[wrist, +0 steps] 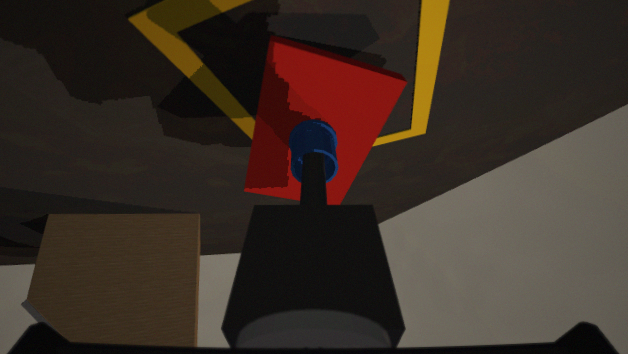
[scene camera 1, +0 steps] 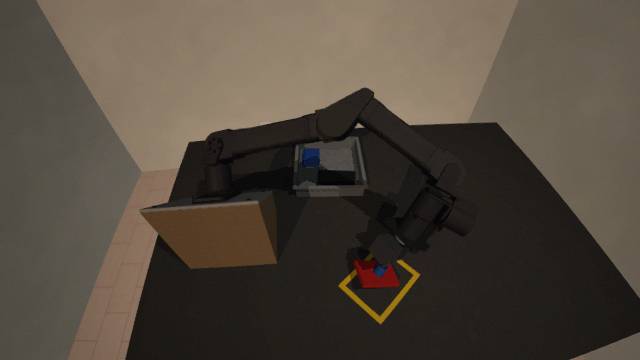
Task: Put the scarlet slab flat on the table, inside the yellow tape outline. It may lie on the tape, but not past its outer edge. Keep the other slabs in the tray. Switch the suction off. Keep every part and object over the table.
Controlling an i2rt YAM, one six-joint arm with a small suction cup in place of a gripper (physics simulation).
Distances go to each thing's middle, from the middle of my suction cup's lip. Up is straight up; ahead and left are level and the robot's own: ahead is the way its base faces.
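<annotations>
The grey tray (scene camera 1: 345,155) is 39 cm to the left of my suction cup, 6 cm behind it and 2 cm below it. As for the scarlet slab (scene camera 1: 364,269), my suction cup is 1 cm past it and 1 cm above it. Going by their middles, the slab is the nearest to my suction cup of the things named here.
</annotations>
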